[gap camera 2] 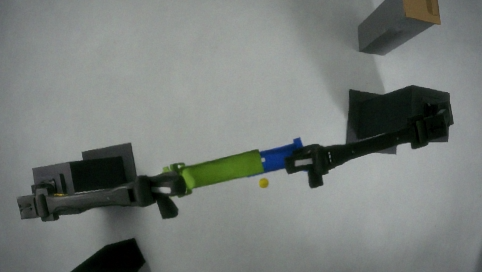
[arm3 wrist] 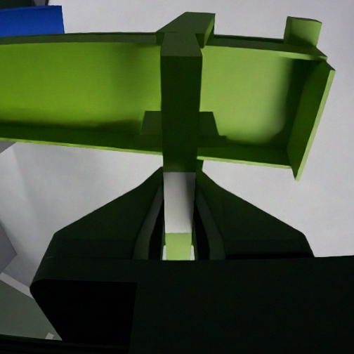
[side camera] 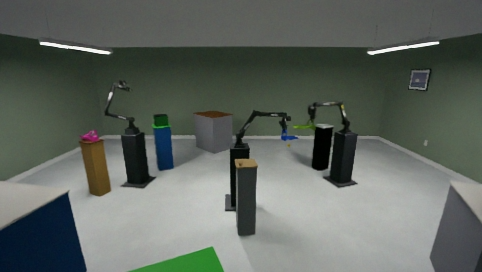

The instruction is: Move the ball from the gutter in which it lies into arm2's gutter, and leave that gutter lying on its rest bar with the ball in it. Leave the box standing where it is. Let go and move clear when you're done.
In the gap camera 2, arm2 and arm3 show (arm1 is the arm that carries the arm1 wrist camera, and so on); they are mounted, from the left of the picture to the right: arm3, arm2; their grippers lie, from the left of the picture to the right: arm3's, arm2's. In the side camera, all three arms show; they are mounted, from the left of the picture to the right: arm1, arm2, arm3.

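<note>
A green gutter [arm3 wrist: 80, 85] [gap camera 2: 225, 167] [side camera: 303, 127] hangs from arm3's gripper [arm3 wrist: 180, 175] [gap camera 2: 167, 189] [side camera: 311, 123], which is shut on its handle. A blue gutter [arm3 wrist: 31, 21] [gap camera 2: 274, 158] [side camera: 290, 137] hangs under arm2's gripper [gap camera 2: 301, 163] [side camera: 285, 130], which is shut on it. In the gap camera the green gutter's far end overlaps the blue one. The yellow ball [gap camera 2: 263, 183] [side camera: 288, 145] shows outside both gutters, beside them in the gap camera and below the blue one in the side camera. Arm1's gripper [side camera: 129, 89] is raised at the left, too small to judge.
A dark green box [side camera: 160, 119] stands on a blue pedestal [side camera: 163, 150]. A pink object [side camera: 90, 135] sits on a brown pedestal [side camera: 96, 170]. A grey pedestal [gap camera 2: 382, 30] [side camera: 246, 200] stands near arm2's base, and a black pedestal [side camera: 322, 150] near arm3's. A large grey block [side camera: 214, 132] stands behind.
</note>
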